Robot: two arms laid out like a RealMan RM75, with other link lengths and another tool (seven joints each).
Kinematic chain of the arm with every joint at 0, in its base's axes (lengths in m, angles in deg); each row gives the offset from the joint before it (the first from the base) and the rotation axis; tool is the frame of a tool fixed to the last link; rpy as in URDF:
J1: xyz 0 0 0.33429 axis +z
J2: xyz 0 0 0 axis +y
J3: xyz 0 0 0.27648 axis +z
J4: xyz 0 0 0 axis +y
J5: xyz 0 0 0.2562 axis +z
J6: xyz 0 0 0 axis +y
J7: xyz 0 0 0.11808 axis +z
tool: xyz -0.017 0.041 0.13 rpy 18.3 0 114.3
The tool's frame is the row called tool.
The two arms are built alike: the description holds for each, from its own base.
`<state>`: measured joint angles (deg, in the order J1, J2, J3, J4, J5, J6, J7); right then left.
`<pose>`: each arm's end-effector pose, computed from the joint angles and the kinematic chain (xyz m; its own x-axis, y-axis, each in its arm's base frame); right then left.
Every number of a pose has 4 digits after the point.
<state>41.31 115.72 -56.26 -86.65 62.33 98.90 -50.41 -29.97 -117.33 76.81 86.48 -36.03 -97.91 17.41</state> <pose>0.0283 0.4098 0.0978 -0.6614 -0.7445 -0.0910 -0.7484 0.6631 0.0138 -0.1994 0.3650 0.0117 0.4532 -0.8204 -0.3488 -0.8834 -0.4656 -0.0527</pose>
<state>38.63 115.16 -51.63 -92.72 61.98 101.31 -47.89 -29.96 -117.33 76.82 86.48 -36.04 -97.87 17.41</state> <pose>0.0399 0.4079 0.1324 -0.6959 -0.7028 -0.1478 -0.7166 0.6932 0.0778 -0.1994 0.3651 0.0116 0.4531 -0.8203 -0.3490 -0.8835 -0.4654 -0.0531</pose>
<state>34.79 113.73 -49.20 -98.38 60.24 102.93 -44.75 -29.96 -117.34 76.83 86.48 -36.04 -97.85 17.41</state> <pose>0.0656 0.4054 0.1599 -0.7444 -0.6262 -0.2318 -0.6598 0.7430 0.1119 -0.1993 0.3652 0.0115 0.4529 -0.8204 -0.3490 -0.8836 -0.4652 -0.0533</pose>
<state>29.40 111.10 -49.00 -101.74 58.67 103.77 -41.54 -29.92 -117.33 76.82 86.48 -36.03 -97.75 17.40</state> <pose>0.1062 0.3998 0.1797 -0.7996 -0.5164 -0.3065 -0.5704 0.8127 0.1188 -0.1995 0.3655 0.0116 0.4532 -0.8196 -0.3505 -0.8835 -0.4653 -0.0543</pose>
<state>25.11 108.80 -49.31 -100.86 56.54 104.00 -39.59 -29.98 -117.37 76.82 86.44 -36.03 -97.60 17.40</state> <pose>0.1514 0.3965 0.1894 -0.8502 -0.3968 -0.3460 -0.4571 0.8824 0.1114 -0.1989 0.3662 0.0112 0.4524 -0.8198 -0.3512 -0.8842 -0.4638 -0.0562</pose>
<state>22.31 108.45 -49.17 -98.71 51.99 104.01 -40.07 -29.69 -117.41 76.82 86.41 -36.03 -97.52 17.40</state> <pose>0.1971 0.3936 0.1901 -0.8753 -0.2891 -0.3876 -0.3509 0.9313 0.0979 -0.2006 0.3653 0.0109 0.4567 -0.8173 -0.3513 -0.8818 -0.4681 -0.0573</pose>
